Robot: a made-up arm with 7 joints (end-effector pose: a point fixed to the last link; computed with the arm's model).
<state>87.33 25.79 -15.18 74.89 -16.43 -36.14 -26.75</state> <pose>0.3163 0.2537 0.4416 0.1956 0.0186 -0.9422 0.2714</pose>
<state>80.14 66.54 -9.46 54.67 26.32 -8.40 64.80</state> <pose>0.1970 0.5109 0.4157 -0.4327 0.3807 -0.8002 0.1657</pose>
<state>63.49 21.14 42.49 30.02 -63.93 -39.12 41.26</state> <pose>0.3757 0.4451 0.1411 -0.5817 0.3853 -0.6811 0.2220</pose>
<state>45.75 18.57 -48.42 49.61 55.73 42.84 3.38</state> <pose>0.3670 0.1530 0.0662 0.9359 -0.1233 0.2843 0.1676</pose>
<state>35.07 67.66 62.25 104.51 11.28 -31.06 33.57</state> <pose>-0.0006 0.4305 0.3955 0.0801 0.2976 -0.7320 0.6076</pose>
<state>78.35 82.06 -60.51 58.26 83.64 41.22 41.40</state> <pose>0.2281 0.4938 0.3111 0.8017 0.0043 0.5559 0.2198</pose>
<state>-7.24 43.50 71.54 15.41 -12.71 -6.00 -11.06</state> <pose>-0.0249 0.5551 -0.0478 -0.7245 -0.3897 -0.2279 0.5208</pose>
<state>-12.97 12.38 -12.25 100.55 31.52 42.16 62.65</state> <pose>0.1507 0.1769 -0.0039 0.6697 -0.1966 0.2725 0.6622</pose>
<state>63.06 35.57 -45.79 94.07 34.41 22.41 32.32</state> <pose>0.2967 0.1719 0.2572 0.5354 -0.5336 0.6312 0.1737</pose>
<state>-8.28 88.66 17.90 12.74 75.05 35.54 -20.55</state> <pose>0.0876 0.6327 0.2699 -0.6337 -0.5897 -0.2339 0.4426</pose>
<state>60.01 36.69 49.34 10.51 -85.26 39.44 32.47</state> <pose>0.3028 0.5041 0.0960 -0.9680 -0.0631 -0.1160 0.2133</pose>
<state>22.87 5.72 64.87 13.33 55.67 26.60 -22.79</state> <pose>0.1945 0.3228 -0.1581 0.5513 0.8039 -0.0167 0.2227</pose>
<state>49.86 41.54 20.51 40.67 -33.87 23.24 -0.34</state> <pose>0.2912 0.4899 0.1788 -0.7334 -0.1164 -0.4308 0.5128</pose>
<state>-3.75 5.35 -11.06 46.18 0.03 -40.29 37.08</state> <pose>0.1423 0.1791 -0.1932 0.6991 -0.3032 0.5877 0.2718</pose>
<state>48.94 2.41 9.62 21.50 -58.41 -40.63 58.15</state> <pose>0.4202 0.2297 0.0021 0.5377 -0.7045 0.4461 0.1246</pose>
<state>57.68 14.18 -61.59 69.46 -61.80 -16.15 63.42</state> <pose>0.3679 0.0602 0.1435 -0.1908 0.9344 -0.1430 0.2647</pose>
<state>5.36 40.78 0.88 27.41 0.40 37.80 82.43</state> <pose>0.1508 0.4787 -0.0866 0.9304 0.0679 0.0098 0.3600</pose>
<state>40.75 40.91 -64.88 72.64 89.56 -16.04 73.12</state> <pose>0.3122 0.2047 0.0258 0.4243 -0.3170 0.5214 0.6691</pose>
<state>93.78 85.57 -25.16 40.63 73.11 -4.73 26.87</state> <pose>0.0777 0.5761 0.4105 -0.2429 -0.1459 -0.9492 0.1370</pose>
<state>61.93 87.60 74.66 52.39 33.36 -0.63 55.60</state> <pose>-0.1616 0.5657 0.3701 0.0266 -0.0113 -0.9396 0.3410</pose>
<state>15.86 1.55 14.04 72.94 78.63 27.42 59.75</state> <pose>0.2796 0.2501 0.0122 0.2781 0.1394 0.6006 0.7366</pose>
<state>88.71 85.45 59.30 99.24 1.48 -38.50 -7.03</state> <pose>-0.1965 0.4087 0.3648 0.6071 -0.1121 -0.4545 0.6421</pose>
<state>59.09 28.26 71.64 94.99 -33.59 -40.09 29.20</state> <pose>0.1008 0.4942 0.2404 -0.1151 -0.0440 -0.7131 0.6901</pose>
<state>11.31 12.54 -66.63 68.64 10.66 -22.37 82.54</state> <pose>0.1539 0.0268 -0.1095 0.2581 -0.7001 0.1834 0.6400</pose>
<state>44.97 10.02 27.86 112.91 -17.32 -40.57 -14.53</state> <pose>0.2324 0.3039 0.2637 0.1870 -0.1137 -0.9122 0.3465</pose>
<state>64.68 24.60 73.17 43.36 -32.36 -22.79 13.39</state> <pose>0.2869 0.5032 0.1374 -0.4086 -0.3296 -0.7965 0.2999</pose>
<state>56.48 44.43 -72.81 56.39 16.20 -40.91 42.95</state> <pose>0.3689 0.2908 0.0599 0.4313 -0.7450 0.4971 0.1089</pose>
